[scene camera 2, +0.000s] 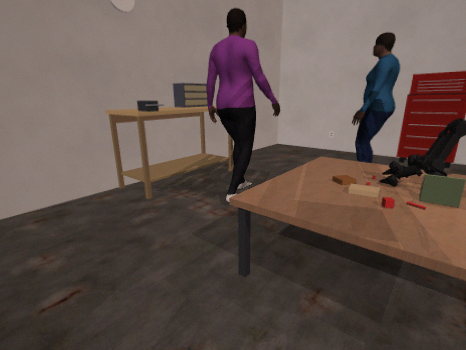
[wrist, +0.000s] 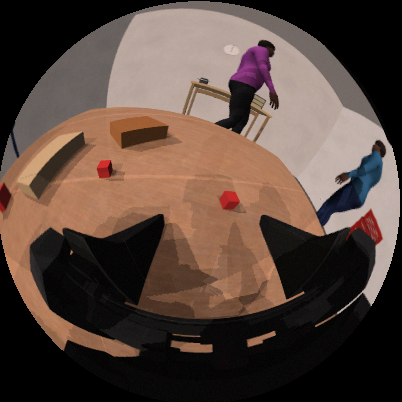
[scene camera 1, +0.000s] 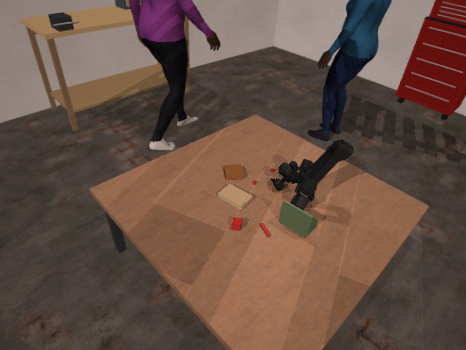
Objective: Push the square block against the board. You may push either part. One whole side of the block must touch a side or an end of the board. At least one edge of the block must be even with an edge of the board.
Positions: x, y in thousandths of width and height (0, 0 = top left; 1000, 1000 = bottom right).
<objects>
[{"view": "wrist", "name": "my gripper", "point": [531, 546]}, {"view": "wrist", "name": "brown square block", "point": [320, 327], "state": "on the table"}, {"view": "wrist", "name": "pale tan board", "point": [86, 444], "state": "on the table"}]
</objects>
